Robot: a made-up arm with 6 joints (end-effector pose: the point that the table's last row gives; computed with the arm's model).
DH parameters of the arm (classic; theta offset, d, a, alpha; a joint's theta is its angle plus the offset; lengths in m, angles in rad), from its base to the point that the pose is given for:
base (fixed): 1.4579 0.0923 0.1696 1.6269
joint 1: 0 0.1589 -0.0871 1.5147
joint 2: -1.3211 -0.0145 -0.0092 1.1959
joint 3: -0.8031 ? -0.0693 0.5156
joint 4: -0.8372 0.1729 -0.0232 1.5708
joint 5: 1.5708 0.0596 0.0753 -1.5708
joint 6: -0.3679 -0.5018 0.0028 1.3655
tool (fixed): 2.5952 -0.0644 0 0
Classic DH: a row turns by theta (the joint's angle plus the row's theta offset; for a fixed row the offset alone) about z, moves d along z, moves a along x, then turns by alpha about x.
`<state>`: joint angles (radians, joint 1 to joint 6).
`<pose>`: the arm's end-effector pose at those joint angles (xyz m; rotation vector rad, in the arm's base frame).
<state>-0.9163 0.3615 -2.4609 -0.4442 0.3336 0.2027</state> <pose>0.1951 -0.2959 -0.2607 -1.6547 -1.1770 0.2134</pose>
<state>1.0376 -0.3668 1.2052 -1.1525 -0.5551 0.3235</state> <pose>0.2067 -0.2807 0.3700 1.3241 1.4684 0.9326</pose>
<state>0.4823 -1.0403 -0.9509 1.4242 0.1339 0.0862</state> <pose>0.4475 -0.3423 0.0569 0.1003 0.7928 2.6710</pose>
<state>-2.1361 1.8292 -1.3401 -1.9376 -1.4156 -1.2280</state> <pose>0.6206 0.1364 0.0762 -0.7569 -1.8665 -0.6274</pose>
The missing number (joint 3, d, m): -0.051
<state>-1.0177 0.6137 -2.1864 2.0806 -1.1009 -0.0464</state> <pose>0.1751 0.4429 0.3711 0.3064 1.5350 -0.5018</pose>
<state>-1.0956 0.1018 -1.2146 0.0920 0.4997 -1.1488</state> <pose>0.5961 -0.2463 0.4287 -0.8351 -2.3755 -1.5729</pose>
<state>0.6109 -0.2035 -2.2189 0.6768 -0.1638 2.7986</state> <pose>0.6144 0.1523 -0.0339 1.5562 1.9885 -1.1330</pose>
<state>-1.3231 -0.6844 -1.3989 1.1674 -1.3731 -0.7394</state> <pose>0.0632 0.4931 0.1029 1.3192 -2.1718 0.4981</pose>
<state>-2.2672 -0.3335 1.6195 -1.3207 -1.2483 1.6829</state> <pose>0.3033 0.1736 -0.2674 -1.6635 -0.5525 -0.5074</pose>
